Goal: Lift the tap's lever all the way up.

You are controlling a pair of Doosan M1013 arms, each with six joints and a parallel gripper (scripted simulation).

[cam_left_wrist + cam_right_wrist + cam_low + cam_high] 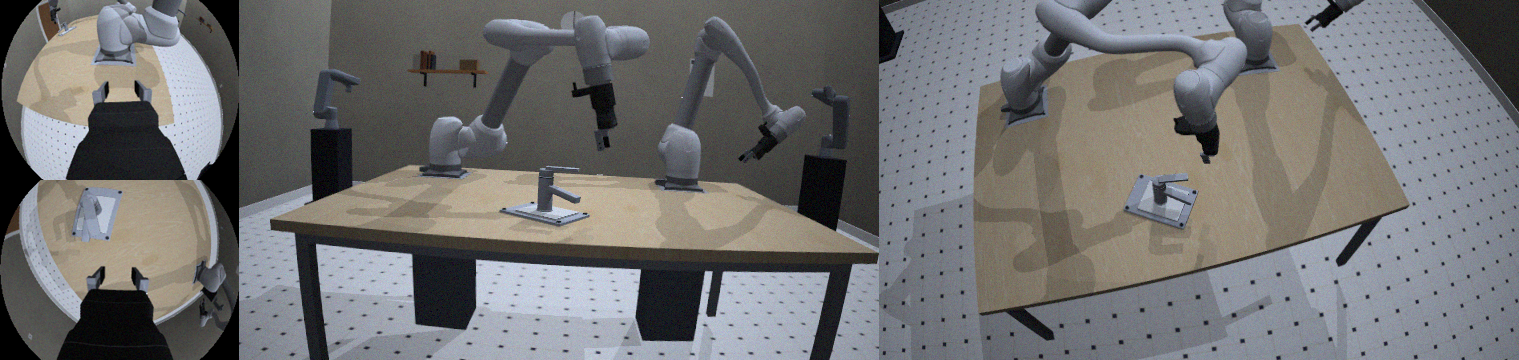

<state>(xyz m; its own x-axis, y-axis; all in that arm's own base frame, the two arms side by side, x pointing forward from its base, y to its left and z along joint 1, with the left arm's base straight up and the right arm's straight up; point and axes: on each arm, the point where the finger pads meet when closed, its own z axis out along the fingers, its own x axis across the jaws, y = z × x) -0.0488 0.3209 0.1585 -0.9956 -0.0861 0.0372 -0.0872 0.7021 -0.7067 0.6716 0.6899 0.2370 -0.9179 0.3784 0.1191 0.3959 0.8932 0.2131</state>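
Note:
The flat lever is 1 cm ahead of my right hand, 12 cm to the right of it and 9 cm below it. From my right hand the other things lie so: plate 1 cm ahead, 17 cm to the right, 23 cm below; then grey tap 2 cm ahead, 15 cm to the right, 13 cm below.

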